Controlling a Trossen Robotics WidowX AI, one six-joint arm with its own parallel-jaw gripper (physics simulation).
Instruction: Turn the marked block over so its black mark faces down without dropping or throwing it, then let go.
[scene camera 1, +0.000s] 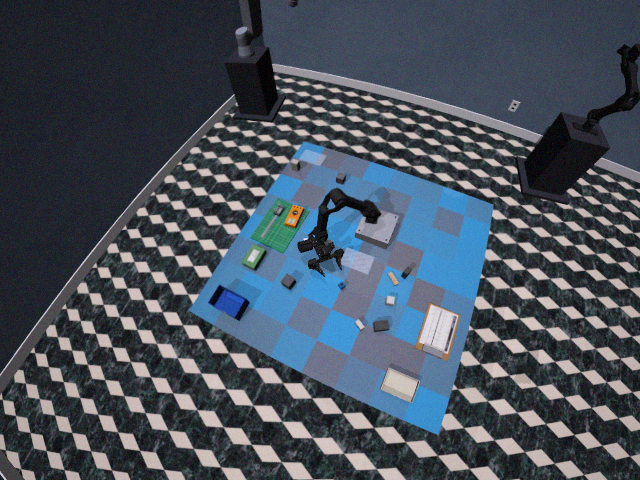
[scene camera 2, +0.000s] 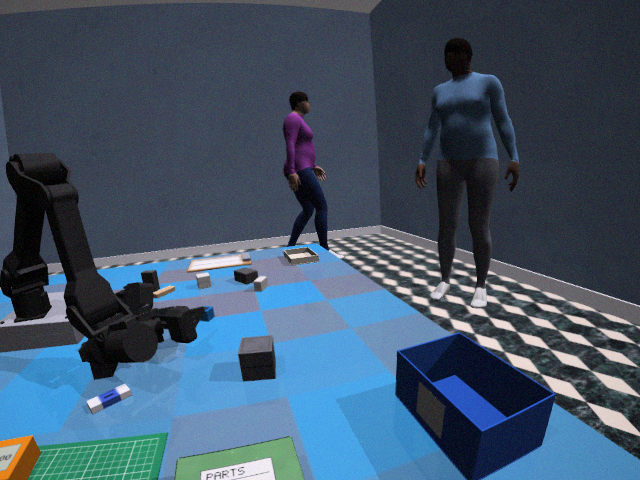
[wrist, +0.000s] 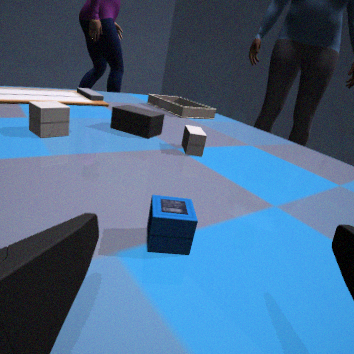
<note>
The table carries a marked block (wrist: 171, 224). Also in view: my gripper (scene camera 2: 188, 308) and a shallow tray (wrist: 184, 108).
My gripper shows as well in the wrist view (wrist: 216, 231).
</note>
